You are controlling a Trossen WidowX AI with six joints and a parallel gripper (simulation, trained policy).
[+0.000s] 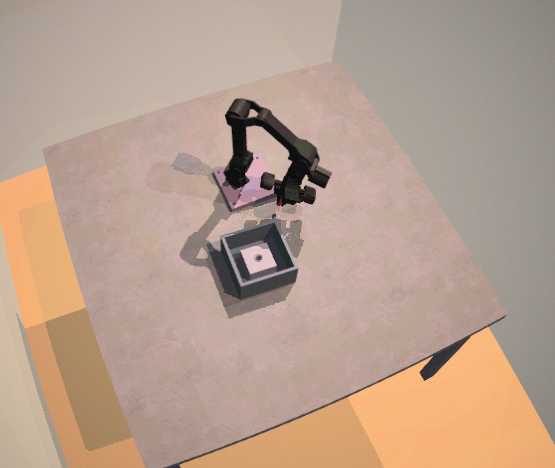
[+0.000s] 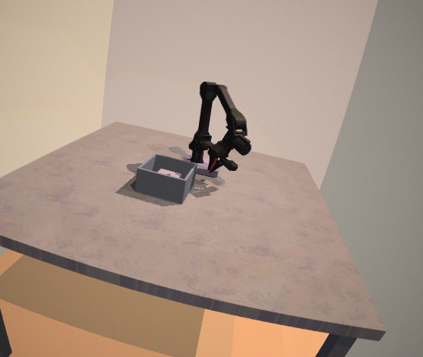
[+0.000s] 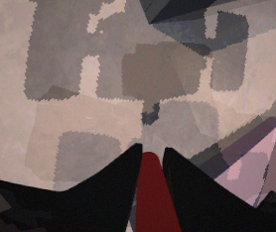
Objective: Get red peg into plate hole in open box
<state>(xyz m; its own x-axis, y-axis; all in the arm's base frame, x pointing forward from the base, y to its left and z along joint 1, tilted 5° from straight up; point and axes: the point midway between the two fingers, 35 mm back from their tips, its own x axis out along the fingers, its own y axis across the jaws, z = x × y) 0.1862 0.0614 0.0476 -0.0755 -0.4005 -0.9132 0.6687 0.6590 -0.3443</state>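
Now: gripper tip 18 cm to the left of the plate and 13 cm short of it. The rest, counted from my gripper tip: grey box: 18 cm to the right, 13 cm ahead, 2 cm below; red peg: 3 cm above, 1 cm to the left.
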